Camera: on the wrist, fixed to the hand. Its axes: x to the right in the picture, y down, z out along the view.
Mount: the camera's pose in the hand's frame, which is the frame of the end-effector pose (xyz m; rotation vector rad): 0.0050 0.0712 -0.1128 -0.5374 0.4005 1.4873
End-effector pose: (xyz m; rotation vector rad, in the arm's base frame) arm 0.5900 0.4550 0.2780 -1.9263 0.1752 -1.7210
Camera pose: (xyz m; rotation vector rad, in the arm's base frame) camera 0.5018 0.3581 0.2524 -0.9951 1.8029 -0.9229
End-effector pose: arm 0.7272 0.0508 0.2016 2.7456 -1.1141 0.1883
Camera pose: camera 0.6751 0.0204 0.3207 0.9302 -2.2974 0.4648
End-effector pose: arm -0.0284 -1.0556 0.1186 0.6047 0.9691 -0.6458
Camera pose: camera -0.0359 -0.9288 0.0775 0.7827 0.7397 1.0542
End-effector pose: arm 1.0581 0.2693 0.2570 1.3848 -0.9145 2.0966
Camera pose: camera 0.9378 0.3052 0.2115 0.1922 2.0034 -1.9546
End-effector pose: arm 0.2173 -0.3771 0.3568 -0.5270 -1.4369 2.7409
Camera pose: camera 0.2566 -0.3276 0.2392 1.3691 0.9793 -1.0932
